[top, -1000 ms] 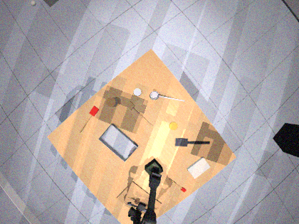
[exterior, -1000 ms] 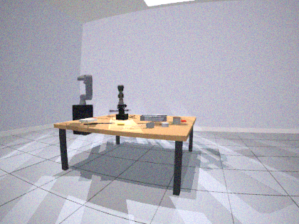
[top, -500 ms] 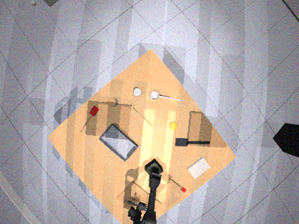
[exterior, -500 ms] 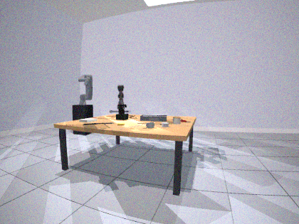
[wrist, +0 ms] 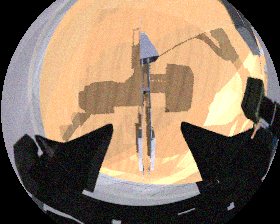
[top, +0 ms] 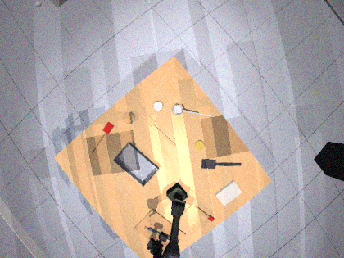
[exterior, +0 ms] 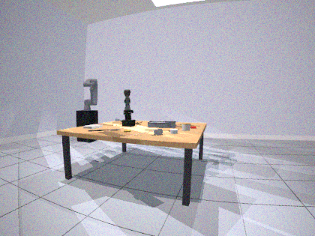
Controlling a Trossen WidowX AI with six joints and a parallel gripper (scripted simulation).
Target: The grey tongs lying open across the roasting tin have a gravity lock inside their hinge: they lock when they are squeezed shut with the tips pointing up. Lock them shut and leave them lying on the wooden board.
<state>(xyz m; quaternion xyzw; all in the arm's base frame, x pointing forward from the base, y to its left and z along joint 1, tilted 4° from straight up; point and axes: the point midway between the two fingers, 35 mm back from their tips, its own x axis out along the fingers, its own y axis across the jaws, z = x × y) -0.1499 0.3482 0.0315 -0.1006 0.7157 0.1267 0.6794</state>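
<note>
My gripper tip is now 4 cm above the wooden board. From my gripper tip the other things lie so: white block: 14 cm behind, 63 cm to the right, 3 cm below; then dark spatula: 8 cm ahead, 73 cm to the right, 4 cm below; then grey roasting tin: 54 cm ahead, 29 cm to the right, 2 cm below.
</note>
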